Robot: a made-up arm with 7 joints.
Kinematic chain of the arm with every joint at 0, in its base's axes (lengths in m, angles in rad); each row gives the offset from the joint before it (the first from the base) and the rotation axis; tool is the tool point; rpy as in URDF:
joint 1: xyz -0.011 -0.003 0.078 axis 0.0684 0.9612 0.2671
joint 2: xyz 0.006 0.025 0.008 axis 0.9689 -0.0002 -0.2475
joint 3: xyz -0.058 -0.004 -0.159 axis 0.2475 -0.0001 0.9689
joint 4: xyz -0.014 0.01 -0.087 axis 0.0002 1 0
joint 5: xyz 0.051 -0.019 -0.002 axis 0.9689 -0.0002 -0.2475
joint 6: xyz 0.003 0.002 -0.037 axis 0.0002 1 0
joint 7: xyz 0.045 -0.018 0 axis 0.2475 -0.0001 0.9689
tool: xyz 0.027 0.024 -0.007 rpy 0 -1.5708 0
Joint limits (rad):
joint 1: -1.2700..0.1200
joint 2: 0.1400..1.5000
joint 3: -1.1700..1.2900
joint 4: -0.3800..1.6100
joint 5: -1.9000..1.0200
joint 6: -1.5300..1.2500
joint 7: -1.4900..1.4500
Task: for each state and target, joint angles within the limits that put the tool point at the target. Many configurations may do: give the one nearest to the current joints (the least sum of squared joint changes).
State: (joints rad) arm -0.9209 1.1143 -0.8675 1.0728 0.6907 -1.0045 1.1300
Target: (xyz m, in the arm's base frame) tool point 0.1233 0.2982 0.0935
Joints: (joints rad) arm -1.0256 1.5000 -0.5963 1.0932 0.6294 -1.1853 1.2982
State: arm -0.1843 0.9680 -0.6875 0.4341 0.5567 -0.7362 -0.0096
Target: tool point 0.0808 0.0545 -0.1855
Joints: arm -0.3428 0.5092 -0.7569 0.3583 0.5668 -0.7314 -0.0502
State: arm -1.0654 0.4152 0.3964 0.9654 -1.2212 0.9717 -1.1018
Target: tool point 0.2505 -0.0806 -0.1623
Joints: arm -0.9580 0.1400 0.2086 1.0835 -1.1422 1.0421 -1.0668
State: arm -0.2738 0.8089 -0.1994 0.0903 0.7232 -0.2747 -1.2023
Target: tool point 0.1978 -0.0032 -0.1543
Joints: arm -0.6446 0.2877 -0.3263 0.1407 0.6996 -0.2369 -1.2093
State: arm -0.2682 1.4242 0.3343 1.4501 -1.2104 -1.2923 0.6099
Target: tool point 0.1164 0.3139 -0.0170
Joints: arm -0.7533 1.1251 0.2679 1.3473 -1.1942 -1.0517 0.5399
